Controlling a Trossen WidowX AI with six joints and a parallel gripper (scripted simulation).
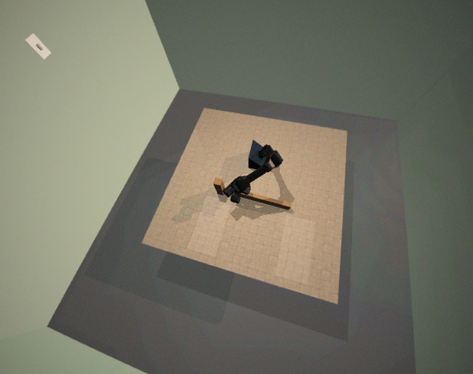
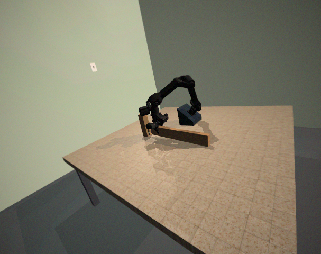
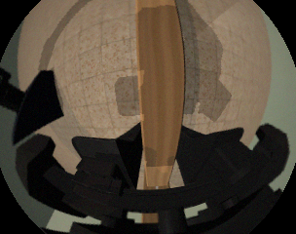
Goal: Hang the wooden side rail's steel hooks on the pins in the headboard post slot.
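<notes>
Right now my gripper tip is 1 cm short of the headboard post, 14 cm to the left of it and 4 cm below it.
</notes>
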